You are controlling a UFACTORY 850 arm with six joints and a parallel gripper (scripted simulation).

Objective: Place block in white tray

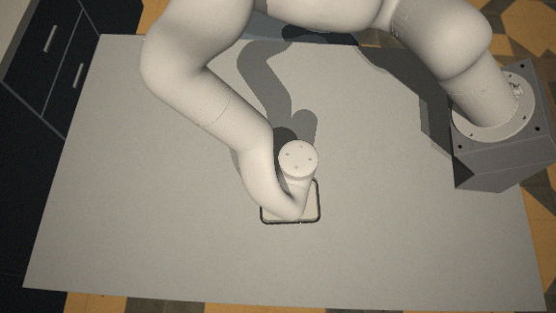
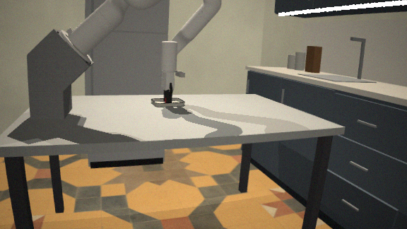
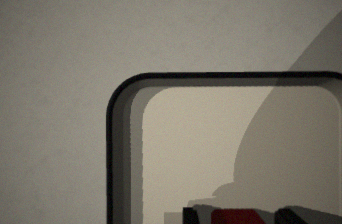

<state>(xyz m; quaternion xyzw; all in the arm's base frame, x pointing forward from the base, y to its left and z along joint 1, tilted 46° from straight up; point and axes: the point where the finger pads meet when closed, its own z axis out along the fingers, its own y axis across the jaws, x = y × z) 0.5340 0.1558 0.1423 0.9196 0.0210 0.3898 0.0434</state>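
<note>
Now: hand 1 cm above the red block. The rest, counted from my hand: white tray (2 cm below).
</note>
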